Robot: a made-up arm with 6 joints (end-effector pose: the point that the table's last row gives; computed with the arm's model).
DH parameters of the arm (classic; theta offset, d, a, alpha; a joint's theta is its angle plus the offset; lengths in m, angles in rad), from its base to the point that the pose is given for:
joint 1: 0 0.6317 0.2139 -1.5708
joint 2: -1.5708 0 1.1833 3.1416
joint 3: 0 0 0.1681 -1.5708
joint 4: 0 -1.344 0 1.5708
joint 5: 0 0 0 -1.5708
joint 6: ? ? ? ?
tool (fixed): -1.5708 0 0 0
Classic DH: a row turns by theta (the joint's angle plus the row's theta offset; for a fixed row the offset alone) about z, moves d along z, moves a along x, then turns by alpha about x.
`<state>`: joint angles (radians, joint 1 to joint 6).
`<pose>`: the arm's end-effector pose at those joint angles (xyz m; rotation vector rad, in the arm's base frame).
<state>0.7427 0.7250 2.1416 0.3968 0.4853 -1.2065</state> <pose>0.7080 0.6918 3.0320 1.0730 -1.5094 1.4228</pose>
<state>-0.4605 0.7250 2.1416 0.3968 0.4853 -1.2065</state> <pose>0.9001 -0.4121 3.0320 0.0272 -1.6632 0.5473</pose>
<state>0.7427 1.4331 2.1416 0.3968 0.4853 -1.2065</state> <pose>1.7207 1.6215 1.9506 1.0295 -0.7501 1.2816</pose>
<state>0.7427 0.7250 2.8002 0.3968 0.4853 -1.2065</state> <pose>0.0266 0.0662 2.7096 1.0192 -2.2530 1.4496</pose>
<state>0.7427 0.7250 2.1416 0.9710 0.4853 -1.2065</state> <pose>0.7051 0.7367 3.0277 0.5013 -1.6288 1.0966</pose>
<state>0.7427 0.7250 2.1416 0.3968 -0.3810 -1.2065</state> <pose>0.8426 0.7402 3.0191 1.2037 -0.7119 0.9440</pose>
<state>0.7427 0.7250 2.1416 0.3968 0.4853 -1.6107</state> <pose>0.7080 0.6918 3.0320 1.3083 -1.2478 1.7745</pose>
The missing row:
joint 6: 1.5708 -0.171 0 1.5708
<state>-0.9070 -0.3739 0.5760 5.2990 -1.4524 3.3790</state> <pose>0.4287 -0.3186 2.8859 -2.8503 -0.1053 0.3442</pose>
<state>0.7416 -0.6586 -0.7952 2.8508 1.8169 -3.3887</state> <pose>0.5439 0.5627 1.3993 -0.3548 2.0089 0.4850</pose>
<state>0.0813 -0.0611 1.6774 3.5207 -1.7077 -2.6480</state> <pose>-0.4035 0.0300 3.0606 0.3049 2.6716 0.6992</pose>
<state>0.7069 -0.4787 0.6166 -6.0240 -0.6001 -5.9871</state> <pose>0.2307 0.1645 3.0366 -0.2751 -0.5957 0.4127</pose>
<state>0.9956 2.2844 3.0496 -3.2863 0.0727 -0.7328</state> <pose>1.1371 1.7571 1.0186 -1.6425 -1.3028 -0.1902</pose>
